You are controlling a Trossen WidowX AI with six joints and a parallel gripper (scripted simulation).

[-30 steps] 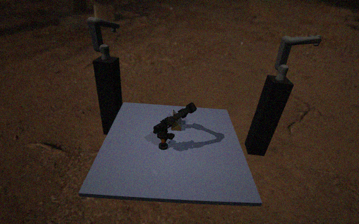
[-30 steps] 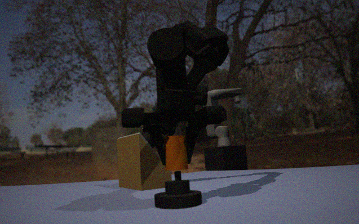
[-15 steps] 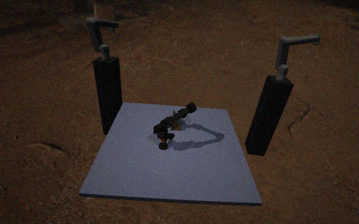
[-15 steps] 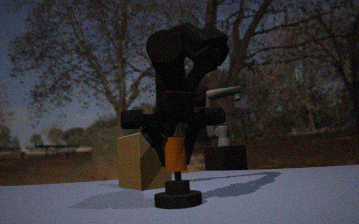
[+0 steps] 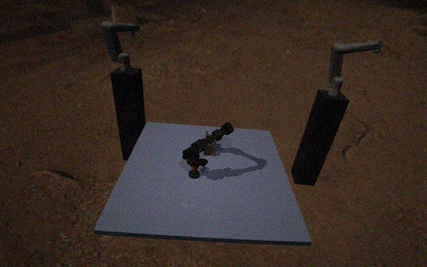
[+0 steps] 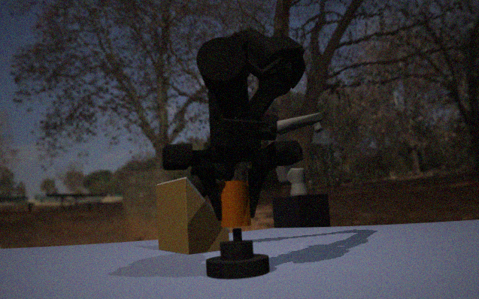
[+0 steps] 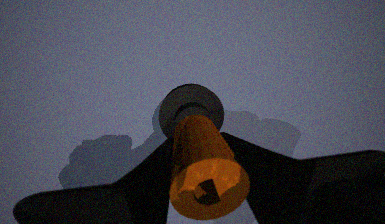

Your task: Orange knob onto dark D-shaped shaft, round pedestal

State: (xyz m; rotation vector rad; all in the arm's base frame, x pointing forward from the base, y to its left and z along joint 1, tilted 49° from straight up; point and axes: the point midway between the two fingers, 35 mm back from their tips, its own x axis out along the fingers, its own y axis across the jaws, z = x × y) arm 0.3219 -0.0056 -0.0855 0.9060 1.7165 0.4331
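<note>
Now: gripper tip 2 cm below the orange knob. Also, from my gripper tip: pedestal 4 cm below.
</note>
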